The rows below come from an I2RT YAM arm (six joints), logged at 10 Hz.
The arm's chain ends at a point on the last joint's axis. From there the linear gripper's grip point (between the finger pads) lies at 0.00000 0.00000 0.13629 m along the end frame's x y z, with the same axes.
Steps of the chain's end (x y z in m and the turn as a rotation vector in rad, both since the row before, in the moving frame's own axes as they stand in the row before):
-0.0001 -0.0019 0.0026 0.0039 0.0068 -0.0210
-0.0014 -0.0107 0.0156 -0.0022 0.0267 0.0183
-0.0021 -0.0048 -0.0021 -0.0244 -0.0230 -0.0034
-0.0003 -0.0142 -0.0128 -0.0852 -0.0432 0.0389
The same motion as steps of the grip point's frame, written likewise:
0.0008 -0.0024 0.0026 0.0039 0.0068 -0.0210
0.0022 -0.0104 0.0156 -0.0022 0.0267 0.0183
-0.0052 -0.0015 -0.0022 -0.0244 -0.0230 -0.0034
-0.0064 -0.0027 -0.0134 -0.0852 -0.0432 0.0389

